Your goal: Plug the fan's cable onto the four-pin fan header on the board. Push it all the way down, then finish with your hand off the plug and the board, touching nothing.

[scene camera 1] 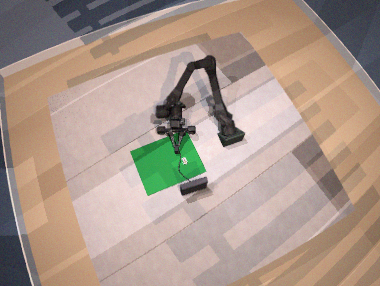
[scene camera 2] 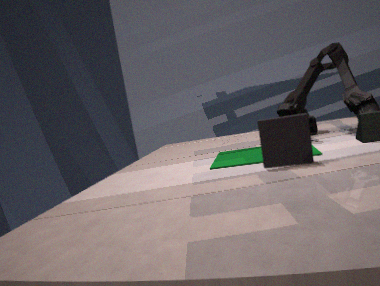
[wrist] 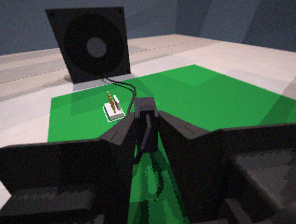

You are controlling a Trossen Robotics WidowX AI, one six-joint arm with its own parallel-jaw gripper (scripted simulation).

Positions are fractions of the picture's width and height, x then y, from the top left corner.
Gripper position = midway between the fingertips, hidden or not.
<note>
In view: the gripper (wrist: 0.49, 0.52), a dark plug (wrist: 0.48, 0.47), a black fan (scene camera 2: 0.75, 0.49) and a green board (scene camera 1: 0.41, 0.58).
The black fan also shows in the wrist view (wrist: 0.30, 0.20). The green board also shows in scene camera 2 (scene camera 2: 0.65, 0.55) and in the wrist view (wrist: 0.70, 0.44).
</note>
